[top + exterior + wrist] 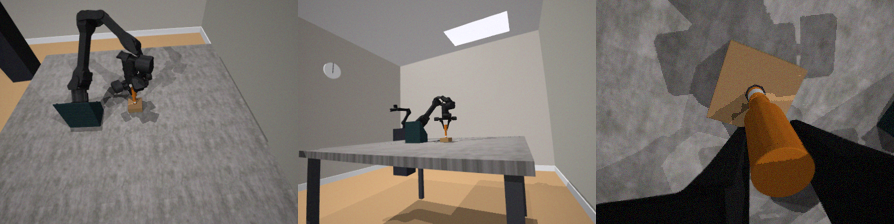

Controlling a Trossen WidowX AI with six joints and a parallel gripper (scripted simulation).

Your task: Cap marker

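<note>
Now: gripper tip 9 cm above the tan holder block. Also, from my gripper tip: orange cap (1 cm above).
</note>
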